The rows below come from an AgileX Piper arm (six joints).
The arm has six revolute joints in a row. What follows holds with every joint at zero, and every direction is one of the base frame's. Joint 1 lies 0.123 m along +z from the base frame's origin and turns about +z. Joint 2 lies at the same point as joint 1 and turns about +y. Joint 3 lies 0.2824 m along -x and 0.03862 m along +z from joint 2 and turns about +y. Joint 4 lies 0.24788 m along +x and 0.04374 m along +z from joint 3 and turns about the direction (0.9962, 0, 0.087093). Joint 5 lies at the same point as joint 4 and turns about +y. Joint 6 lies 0.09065 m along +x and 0.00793 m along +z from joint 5 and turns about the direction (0.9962, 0, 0.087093). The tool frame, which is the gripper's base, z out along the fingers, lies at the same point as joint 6; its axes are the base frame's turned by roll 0, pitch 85.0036 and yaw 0 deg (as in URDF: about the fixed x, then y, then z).
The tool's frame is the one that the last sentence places.
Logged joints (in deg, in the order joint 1, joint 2, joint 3, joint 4, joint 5, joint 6), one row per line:
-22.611 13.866 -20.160 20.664 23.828 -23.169
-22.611 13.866 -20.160 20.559 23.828 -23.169
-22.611 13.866 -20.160 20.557 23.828 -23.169
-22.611 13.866 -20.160 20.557 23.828 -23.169
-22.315 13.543 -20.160 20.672 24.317 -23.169
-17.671 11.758 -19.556 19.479 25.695 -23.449
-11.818 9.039 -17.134 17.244 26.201 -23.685
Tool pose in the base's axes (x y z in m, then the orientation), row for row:
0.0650 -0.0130 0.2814 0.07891 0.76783 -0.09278 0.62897
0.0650 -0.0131 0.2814 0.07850 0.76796 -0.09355 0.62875
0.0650 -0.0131 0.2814 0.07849 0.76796 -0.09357 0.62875
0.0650 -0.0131 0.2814 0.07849 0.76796 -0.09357 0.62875
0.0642 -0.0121 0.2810 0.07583 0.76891 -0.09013 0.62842
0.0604 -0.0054 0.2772 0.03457 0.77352 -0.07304 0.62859
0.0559 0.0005 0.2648 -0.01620 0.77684 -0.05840 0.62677
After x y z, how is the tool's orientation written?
As a quaternion, x y z w.
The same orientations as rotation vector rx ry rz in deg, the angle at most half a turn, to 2 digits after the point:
10.36 100.79 -12.18
10.31 100.82 -12.28
10.30 100.82 -12.28
10.30 100.82 -12.28
9.96 100.96 -11.83
4.54 101.55 -9.59
-2.13 102.07 -7.67

